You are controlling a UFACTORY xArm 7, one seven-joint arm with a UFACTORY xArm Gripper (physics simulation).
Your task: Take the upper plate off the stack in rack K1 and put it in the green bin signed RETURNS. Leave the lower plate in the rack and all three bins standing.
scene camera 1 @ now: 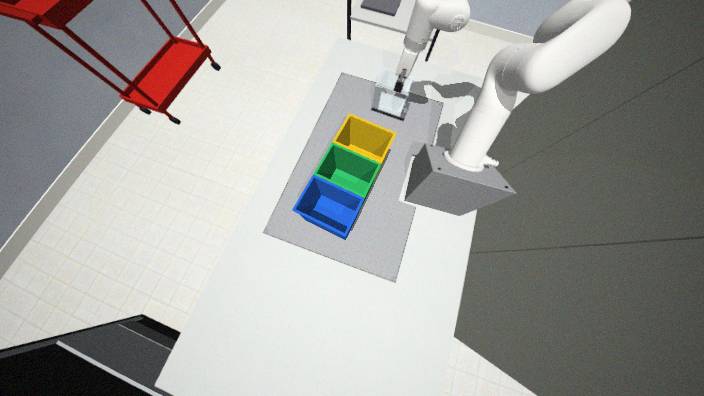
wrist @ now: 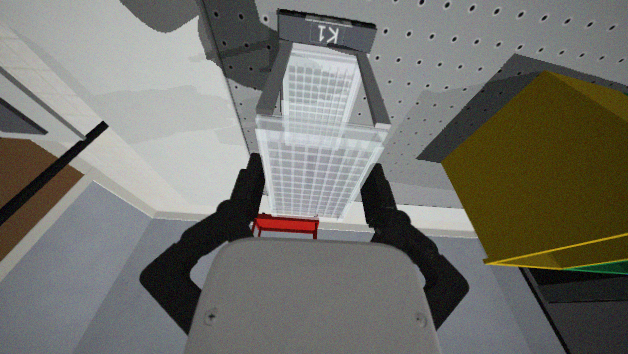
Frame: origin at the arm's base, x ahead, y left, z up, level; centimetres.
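Seen in the pictures: gripper, fingertip midpoint: (scene camera 1: 400, 83) (wrist: 315, 170); arm's base, origin of the base link: (scene camera 1: 462, 161).
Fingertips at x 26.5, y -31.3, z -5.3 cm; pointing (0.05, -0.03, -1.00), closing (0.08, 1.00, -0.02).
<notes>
Offsets run from my fingertips to a thing's top centre. Level surfaces: height alone.
My gripper (scene camera 1: 399, 86) (wrist: 315, 170) is shut on the upper plate {dx +2.2, dy -0.2, dz +0.7 cm} (scene camera 1: 387, 79) (wrist: 315, 182), a clear gridded plate, and holds it above rack K1 {dx +1.2, dy +0.0, dz -0.7 cm} (scene camera 1: 388, 114) (wrist: 295, 31). The lower plate {dx +2.3, dy -0.2, dz -11.1 cm} (scene camera 1: 390, 104) (wrist: 322, 87), also clear, lies in the rack between its grey side rails. The green bin {dx +8.1, dy +44.3, dz +3.5 cm} (scene camera 1: 350, 176) stands upright in the middle of the bin row; part of its rim shows at the right edge of the wrist view. Its sign cannot be read in these views.
The yellow bin {dx +6.2, dy +31.3, dz +3.5 cm} (scene camera 1: 367, 138) (wrist: 540, 170) stands between the rack and the green bin. The blue bin {dx +10.0, dy +57.2, dz +3.5 cm} (scene camera 1: 330, 206) stands on the green bin's other side. All three are upright on the grey perforated mat {dz -14.5 cm} (scene camera 1: 370, 255). A red cart (scene camera 1: 167, 75) stands on the floor beyond the table.
</notes>
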